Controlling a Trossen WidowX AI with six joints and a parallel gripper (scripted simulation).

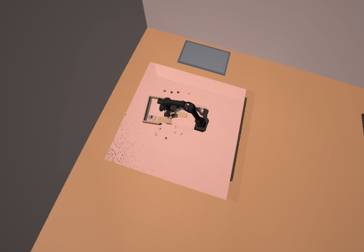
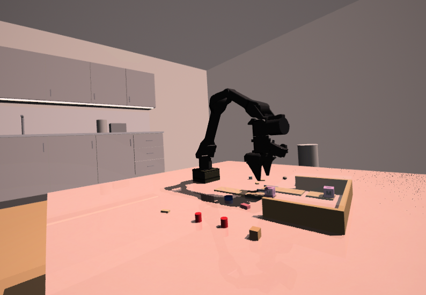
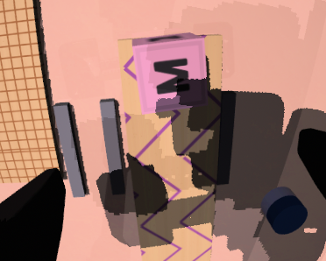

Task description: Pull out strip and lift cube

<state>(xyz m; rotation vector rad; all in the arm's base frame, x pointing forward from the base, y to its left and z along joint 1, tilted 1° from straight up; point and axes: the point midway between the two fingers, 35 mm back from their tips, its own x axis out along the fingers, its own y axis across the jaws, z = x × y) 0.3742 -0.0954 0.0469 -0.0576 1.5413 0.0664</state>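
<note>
Now: gripper tip 10 cm past the blue disc, 9 cm to the left of it and 6 cm above it. Also, from my gripper tip: tan cube: 10 cm ahead, 27 cm to the right, 6 cm below; pink block: 1 cm behind, 13 cm to the right, 6 cm below.
</note>
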